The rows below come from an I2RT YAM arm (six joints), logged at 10 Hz.
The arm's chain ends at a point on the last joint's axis. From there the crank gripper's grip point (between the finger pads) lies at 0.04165 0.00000 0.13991 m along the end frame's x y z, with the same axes.
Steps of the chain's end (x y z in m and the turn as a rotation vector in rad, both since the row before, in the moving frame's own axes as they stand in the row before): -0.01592, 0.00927, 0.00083, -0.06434, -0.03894, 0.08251; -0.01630, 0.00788, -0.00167, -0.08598, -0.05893, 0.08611; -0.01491, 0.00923, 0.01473, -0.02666, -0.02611, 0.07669; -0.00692, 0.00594, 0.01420, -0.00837, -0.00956, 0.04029; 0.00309, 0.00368, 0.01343, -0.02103, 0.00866, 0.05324; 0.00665, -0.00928, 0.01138, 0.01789, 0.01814, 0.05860; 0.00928, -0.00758, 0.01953, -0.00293, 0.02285, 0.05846; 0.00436, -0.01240, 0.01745, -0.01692, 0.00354, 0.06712; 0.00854, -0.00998, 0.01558, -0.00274, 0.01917, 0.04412; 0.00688, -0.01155, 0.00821, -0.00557, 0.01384, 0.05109; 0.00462, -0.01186, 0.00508, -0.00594, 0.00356, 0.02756
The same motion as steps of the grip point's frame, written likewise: -0.02190, 0.02151, 0.00194, -0.06434, -0.03894, 0.08251; -0.02526, 0.02320, -0.00014, -0.08598, -0.05893, 0.08611; -0.01884, 0.01602, 0.01568, -0.02666, -0.02611, 0.07669; -0.00832, 0.00876, 0.01458, -0.00837, -0.00956, 0.04029; 0.00416, 0.00887, 0.01301, -0.02103, 0.00866, 0.05324; 0.00918, -0.00926, 0.01060, 0.01789, 0.01814, 0.05860; 0.01238, -0.00465, 0.01854, -0.00293, 0.02285, 0.05846; 0.00468, -0.00723, 0.01726, -0.01692, 0.00354, 0.06712; 0.01116, -0.00770, 0.01475, -0.00274, 0.01917, 0.04412; 0.00874, -0.00860, 0.00761, -0.00557, 0.01384, 0.05109; 0.00509, -0.00987, 0.00492, -0.00594, 0.00356, 0.02756
